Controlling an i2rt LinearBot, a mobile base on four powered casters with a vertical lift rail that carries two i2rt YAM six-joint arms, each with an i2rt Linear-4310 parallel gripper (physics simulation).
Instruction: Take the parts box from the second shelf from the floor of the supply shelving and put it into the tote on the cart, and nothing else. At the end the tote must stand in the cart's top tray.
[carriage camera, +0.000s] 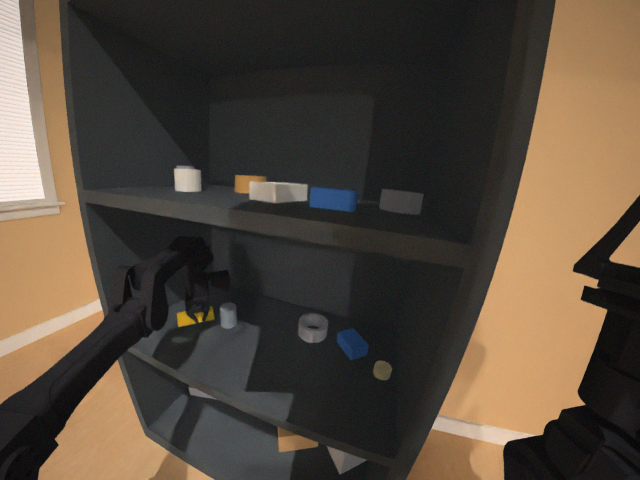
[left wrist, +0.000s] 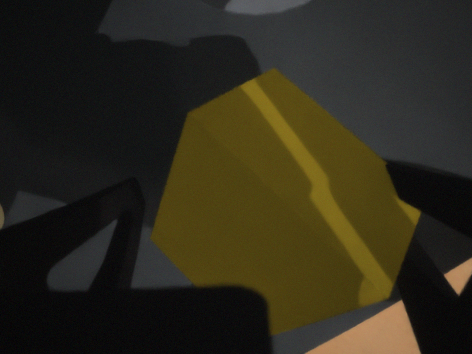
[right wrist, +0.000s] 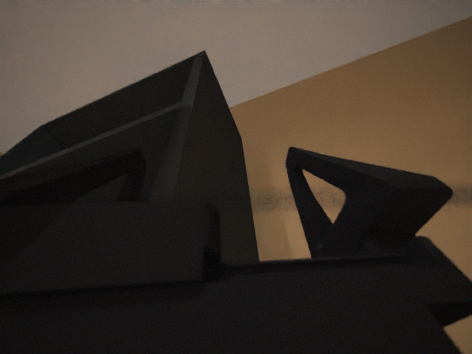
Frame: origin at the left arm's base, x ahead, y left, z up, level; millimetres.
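Where they show: left gripper, fingertip midpoint: (carriage camera: 201, 316) (left wrist: 251, 181); right gripper, fingertip midpoint: (right wrist: 217, 156).
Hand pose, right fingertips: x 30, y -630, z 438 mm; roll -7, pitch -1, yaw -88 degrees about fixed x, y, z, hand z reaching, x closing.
After its pixels a point has its place.
The yellow box (carriage camera: 183, 318) @(x 501, y 46, z -47 mm) (left wrist: 240, 215) @(x 545, y -1, z -30 mm), which looks like the parts box, lies near the left end of the second shelf from the floor in the supply shelving (carriage camera: 279, 232) @(x 243, y -286, z 327 mm) (right wrist: 215, 165) @(x 252, y -610, z 684 mm). In the left wrist view it shows large and turned, with a bright stripe of light across it. My left gripper (carriage camera: 198, 316) @(x 539, y 5, z -62 mm) (left wrist: 251, 181) @(x 539, y 5, z -62 mm) is open over the yellow box, one finger on either side, and does not grip it. Whether the fingers touch it is unclear. My right gripper (right wrist: 217, 156) @(x 30, y -630, z 438 mm) is open and empty, outside the shelving at the right. The tote and the cart do not show.
A grey-blue can (carriage camera: 227, 315) @(x 542, y -85, z -50 mm) stands close right of the left gripper. Farther right on that shelf are a grey ring (carriage camera: 313, 337) @(x 496, y -376, z -82 mm), a blue block (carriage camera: 352, 343) @(x 452, y -494, z -64 mm) and a tan round piece (carriage camera: 382, 370) @(x 360, y -565, z -80 mm). Several items stand on the board above, whose edge (carriage camera: 279, 223) @(x 243, y -285, z 341 mm) overhangs the left arm.
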